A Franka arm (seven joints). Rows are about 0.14 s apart.
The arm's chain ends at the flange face. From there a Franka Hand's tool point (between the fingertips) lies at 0.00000 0.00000 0.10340 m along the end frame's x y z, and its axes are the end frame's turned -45 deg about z.
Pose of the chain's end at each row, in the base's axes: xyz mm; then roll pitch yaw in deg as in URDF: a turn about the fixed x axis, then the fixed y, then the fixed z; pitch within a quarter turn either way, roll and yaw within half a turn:
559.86, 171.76, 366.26, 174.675, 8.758, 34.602
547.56, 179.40, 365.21, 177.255, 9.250, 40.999
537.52, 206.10, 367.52, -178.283, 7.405, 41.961
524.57, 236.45, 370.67, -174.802, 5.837, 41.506
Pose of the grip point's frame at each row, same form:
552.41, 154.96, 264.51, -177.509, 9.935, 80.227
538.28, 164.77, 263.27, -175.347, 8.458, 86.565
525.54, 199.50, 265.03, -173.545, 4.021, 87.077
510.52, 236.53, 268.23, -172.204, 0.469, 86.273

